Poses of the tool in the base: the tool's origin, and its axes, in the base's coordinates. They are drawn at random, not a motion.
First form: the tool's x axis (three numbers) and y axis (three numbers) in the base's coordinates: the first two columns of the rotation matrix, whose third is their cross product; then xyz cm.
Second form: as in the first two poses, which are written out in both.
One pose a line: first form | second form
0.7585 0.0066 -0.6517 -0.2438 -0.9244 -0.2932 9.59 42.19 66.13 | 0.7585 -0.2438 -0.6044 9.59; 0.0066 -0.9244 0.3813 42.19; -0.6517 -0.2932 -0.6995 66.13; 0 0 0 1
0.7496 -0.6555 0.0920 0.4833 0.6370 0.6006 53.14 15.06 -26.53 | 0.7496 0.4833 -0.4523 53.14; -0.6555 0.6370 -0.4057 15.06; 0.0920 0.6006 0.7943 -26.53; 0 0 0 1
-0.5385 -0.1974 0.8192 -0.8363 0.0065 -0.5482 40.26 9.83 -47.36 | -0.5385 -0.8363 0.1029 40.26; -0.1974 0.0065 -0.9803 9.83; 0.8192 -0.5482 -0.1686 -47.36; 0 0 0 1
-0.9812 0.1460 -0.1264 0.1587 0.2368 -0.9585 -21.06 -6.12 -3.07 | -0.9812 0.1587 -0.1100 -21.06; 0.1460 0.2368 -0.9605 -6.12; -0.1264 -0.9585 -0.2555 -3.07; 0 0 0 1
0.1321 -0.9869 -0.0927 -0.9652 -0.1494 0.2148 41.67 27.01 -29.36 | 0.1321 -0.9652 -0.2258 41.67; -0.9869 -0.1494 0.0611 27.01; -0.0927 0.2148 -0.9723 -29.36; 0 0 0 1
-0.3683 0.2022 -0.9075 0.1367 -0.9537 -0.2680 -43.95 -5.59 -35.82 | -0.3683 0.1367 -0.9197 -43.95; 0.2022 -0.9537 -0.2228 -5.59; -0.9075 -0.2680 0.3236 -35.82; 0 0 0 1
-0.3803 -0.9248 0.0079 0.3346 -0.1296 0.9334 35.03 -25.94 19.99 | -0.3803 0.3346 -0.8622 35.03; -0.9248 -0.1296 0.3576 -25.94; 0.0079 0.9334 0.3587 19.99; 0 0 0 1
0.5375 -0.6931 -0.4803 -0.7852 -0.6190 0.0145 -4.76 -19.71 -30.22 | 0.5375 -0.7852 -0.3074 -4.76; -0.6931 -0.6190 0.3693 -19.71; -0.4803 0.0145 -0.8769 -30.22; 0 0 0 1
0.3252 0.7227 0.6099 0.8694 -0.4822 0.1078 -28.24 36.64 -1.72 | 0.3252 0.8694 0.3720 -28.24; 0.7227 -0.4822 0.4952 36.64; 0.6099 0.1078 -0.7851 -1.72; 0 0 0 1
